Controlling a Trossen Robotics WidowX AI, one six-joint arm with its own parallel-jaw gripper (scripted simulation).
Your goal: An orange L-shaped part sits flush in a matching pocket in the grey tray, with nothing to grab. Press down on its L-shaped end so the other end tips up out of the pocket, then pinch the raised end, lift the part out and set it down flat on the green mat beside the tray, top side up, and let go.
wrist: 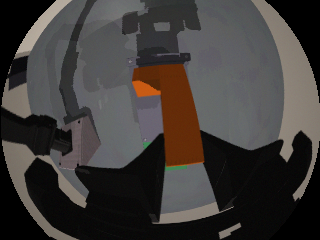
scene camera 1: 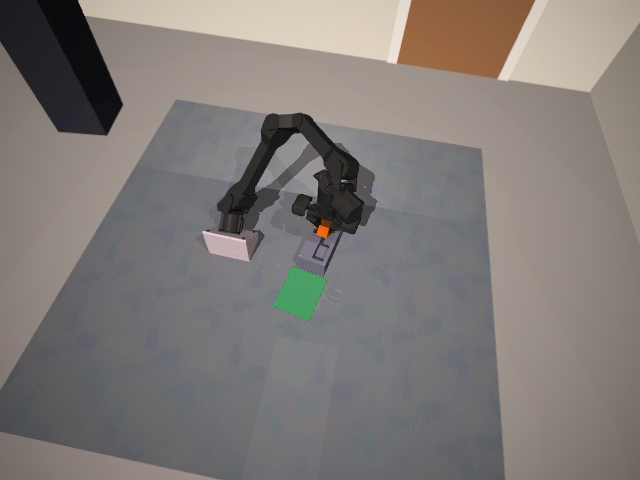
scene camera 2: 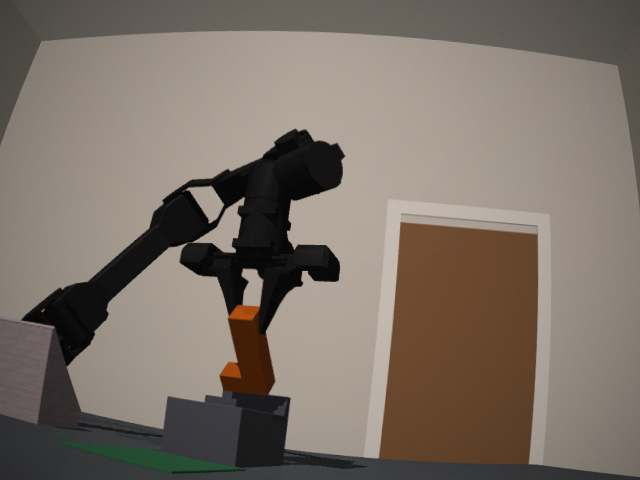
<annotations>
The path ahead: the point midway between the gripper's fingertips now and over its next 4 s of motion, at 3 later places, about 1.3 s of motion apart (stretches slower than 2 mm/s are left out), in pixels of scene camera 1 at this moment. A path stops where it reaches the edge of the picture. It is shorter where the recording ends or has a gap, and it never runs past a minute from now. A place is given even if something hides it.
The gripper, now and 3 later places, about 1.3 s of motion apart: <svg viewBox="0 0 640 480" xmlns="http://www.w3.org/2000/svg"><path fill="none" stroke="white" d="M324 230L298 272L298 283L298 277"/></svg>
</annotations>
